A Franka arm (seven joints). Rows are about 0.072 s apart.
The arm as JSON. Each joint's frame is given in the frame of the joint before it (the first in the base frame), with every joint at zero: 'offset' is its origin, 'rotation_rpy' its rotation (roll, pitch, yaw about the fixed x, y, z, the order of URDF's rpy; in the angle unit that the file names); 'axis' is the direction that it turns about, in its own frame. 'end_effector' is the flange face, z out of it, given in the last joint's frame.
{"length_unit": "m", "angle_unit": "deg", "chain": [
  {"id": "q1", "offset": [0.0, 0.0, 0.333], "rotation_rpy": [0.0, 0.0, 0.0], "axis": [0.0, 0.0, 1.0]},
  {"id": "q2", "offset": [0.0, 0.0, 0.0], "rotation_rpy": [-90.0, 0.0, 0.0], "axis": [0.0, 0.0, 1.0]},
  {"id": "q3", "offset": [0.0, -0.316, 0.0], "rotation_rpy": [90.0, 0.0, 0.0], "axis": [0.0, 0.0, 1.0]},
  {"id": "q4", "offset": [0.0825, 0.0, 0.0], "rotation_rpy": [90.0, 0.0, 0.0], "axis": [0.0, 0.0, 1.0]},
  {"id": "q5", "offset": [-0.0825, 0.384, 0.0], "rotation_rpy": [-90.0, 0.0, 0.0], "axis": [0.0, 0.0, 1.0]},
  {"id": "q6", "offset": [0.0, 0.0, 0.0], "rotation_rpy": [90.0, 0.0, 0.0], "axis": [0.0, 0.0, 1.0]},
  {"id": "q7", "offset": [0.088, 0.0, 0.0], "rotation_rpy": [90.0, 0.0, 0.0], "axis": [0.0, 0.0, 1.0]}
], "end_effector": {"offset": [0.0, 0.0, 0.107], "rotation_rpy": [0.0, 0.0, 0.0]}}
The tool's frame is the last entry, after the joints.
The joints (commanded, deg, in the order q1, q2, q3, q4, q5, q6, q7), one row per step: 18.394, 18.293, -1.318, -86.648, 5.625, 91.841, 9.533; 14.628, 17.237, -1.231, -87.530, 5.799, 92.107, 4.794; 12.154, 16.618, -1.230, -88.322, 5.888, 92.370, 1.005; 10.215, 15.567, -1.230, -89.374, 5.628, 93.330, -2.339; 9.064, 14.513, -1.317, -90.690, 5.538, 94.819, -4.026; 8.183, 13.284, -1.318, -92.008, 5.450, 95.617, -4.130; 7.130, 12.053, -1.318, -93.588, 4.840, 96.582, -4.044; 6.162, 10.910, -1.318, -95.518, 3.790, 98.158, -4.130; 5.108, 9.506, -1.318, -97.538, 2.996, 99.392, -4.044; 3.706, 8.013, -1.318, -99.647, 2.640, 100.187, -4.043; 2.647, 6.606, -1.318, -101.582, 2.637, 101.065, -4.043; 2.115, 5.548, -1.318, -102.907, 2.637, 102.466, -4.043; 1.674, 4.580, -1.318, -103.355, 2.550, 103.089, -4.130; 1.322, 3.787, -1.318, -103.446, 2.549, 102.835, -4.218; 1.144, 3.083, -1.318, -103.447, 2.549, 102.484, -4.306; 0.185, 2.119, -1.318, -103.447, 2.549, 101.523, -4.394; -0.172, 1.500, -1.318, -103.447, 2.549, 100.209, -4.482; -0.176, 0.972, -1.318, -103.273, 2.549, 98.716, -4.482
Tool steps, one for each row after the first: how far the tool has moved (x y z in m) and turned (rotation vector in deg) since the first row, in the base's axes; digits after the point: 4 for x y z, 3 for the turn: 0.0074, -0.0398, 0.0049, 1.447, -0.515, 0.843; 0.0108, -0.0666, 0.0057, 2.439, -0.755, 1.998; 0.0119, -0.0886, 0.0098, 3.083, -1.912, 3.308; 0.0115, -0.1026, 0.0123, 3.443, -3.246, 3.636; 0.0082, -0.1130, 0.0159, 3.429, -3.988, 2.824; 0.0047, -0.1260, 0.0174, 2.849, -4.673, 1.802; 0.0014, -0.1387, 0.0157, 1.882, -5.554, 1.153; -0.0038, -0.1517, 0.0156, 1.115, -6.229, 0.216; -0.0107, -0.1674, 0.0150, 0.735, -6.435, -1.103; -0.0174, -0.1787, 0.0148, 0.704, -6.790, -2.201; -0.0207, -0.1844, 0.0166, 0.716, -7.925, -2.788; -0.0232, -0.1891, 0.0235, 0.670, -9.075, -3.131; -0.0261, -0.1927, 0.0304, 0.692, -9.527, -3.385; -0.0288, -0.1945, 0.0369, 0.723, -9.883, -3.461; -0.0336, -0.2039, 0.0452, 0.691, -9.895, -4.293; -0.0382, -0.2073, 0.0494, 0.699, -9.206, -4.515; -0.0425, -0.2071, 0.0540, 0.721, -8.415, -4.463
